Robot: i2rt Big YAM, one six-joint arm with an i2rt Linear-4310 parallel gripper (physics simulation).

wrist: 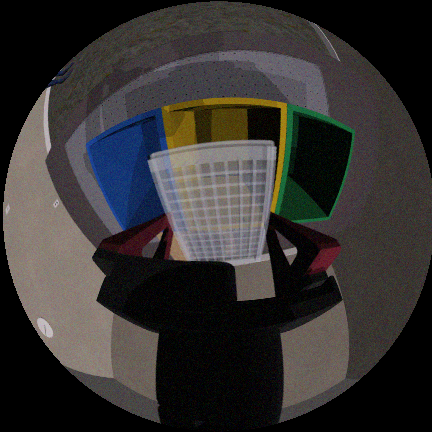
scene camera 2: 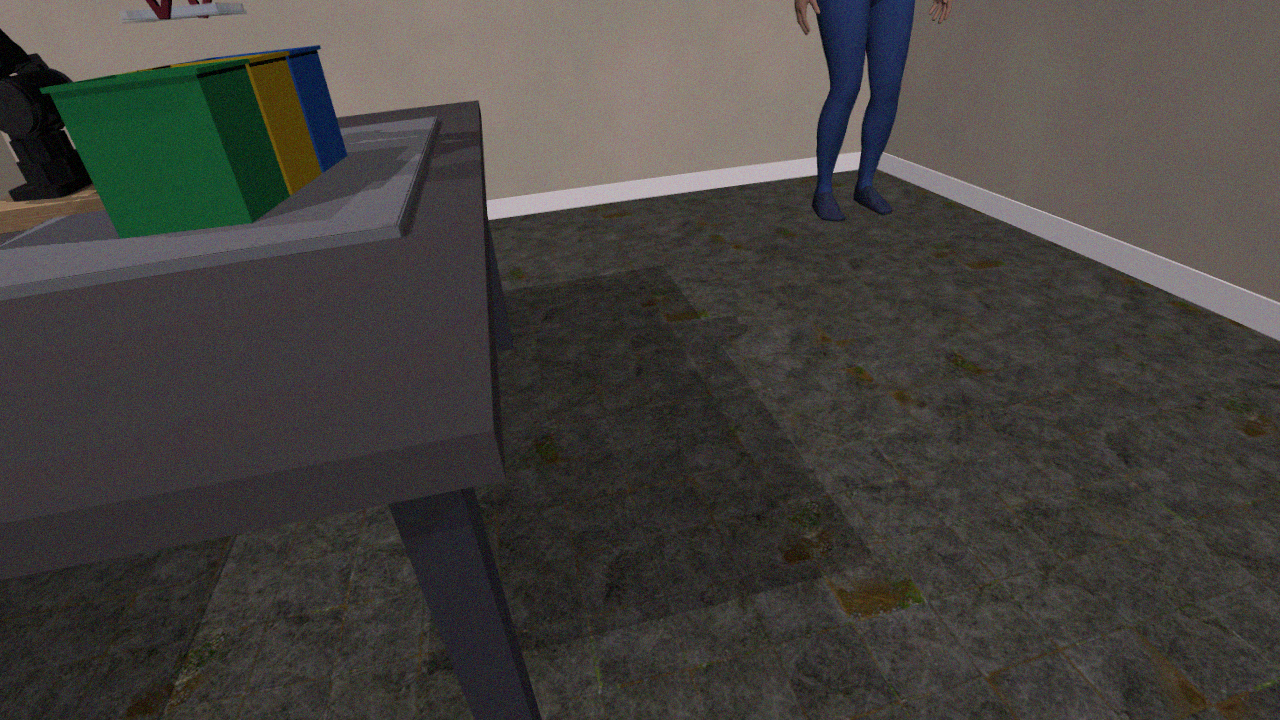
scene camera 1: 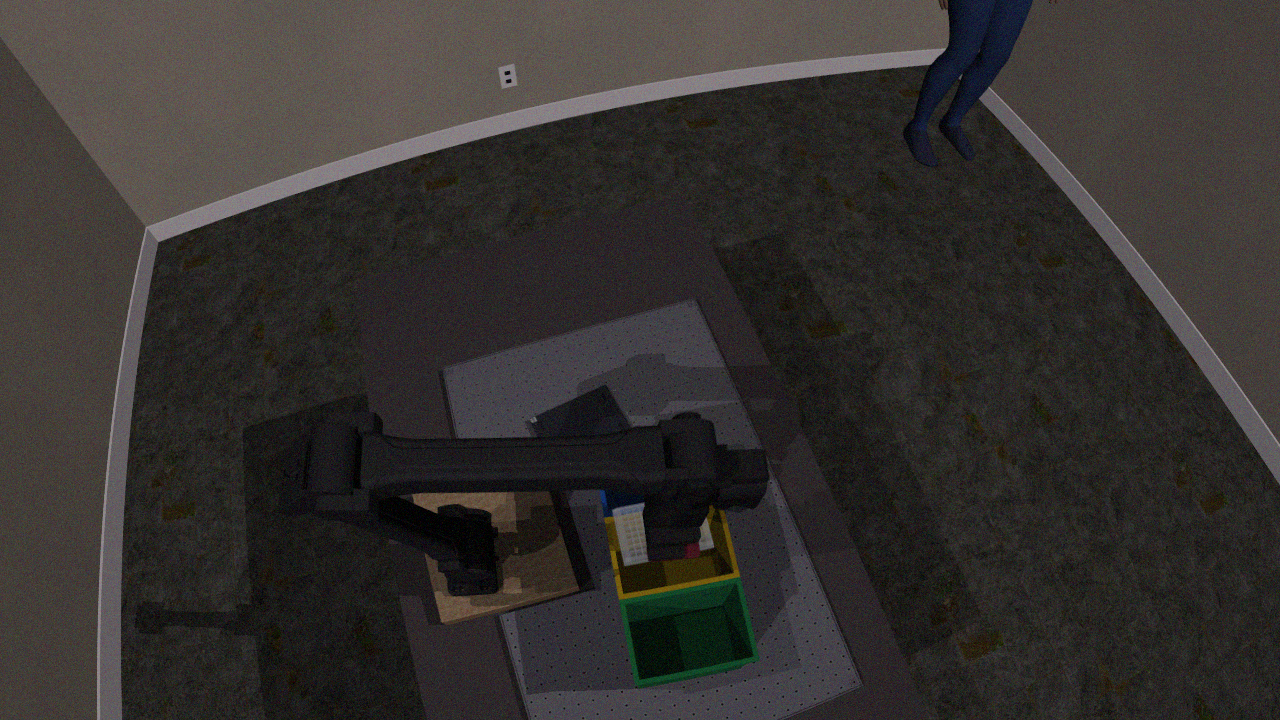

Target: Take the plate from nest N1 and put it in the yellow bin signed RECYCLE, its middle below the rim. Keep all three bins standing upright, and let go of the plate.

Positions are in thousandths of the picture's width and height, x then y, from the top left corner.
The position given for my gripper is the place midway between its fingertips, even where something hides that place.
Observation:
In view: my gripper (scene camera 1: 517,735), a green bin (scene camera 2: 144,206), a yellow bin (scene camera 2: 211,102), a blue bin (wrist: 274,362) and a dark nest (scene camera 1: 456,578).
The green bin is seen too in the wrist view (wrist: 737,344) and in scene camera 1 (scene camera 1: 538,880). The yellow bin shows as well in the wrist view (wrist: 515,274). My gripper also shows in the wrist view (wrist: 506,501).

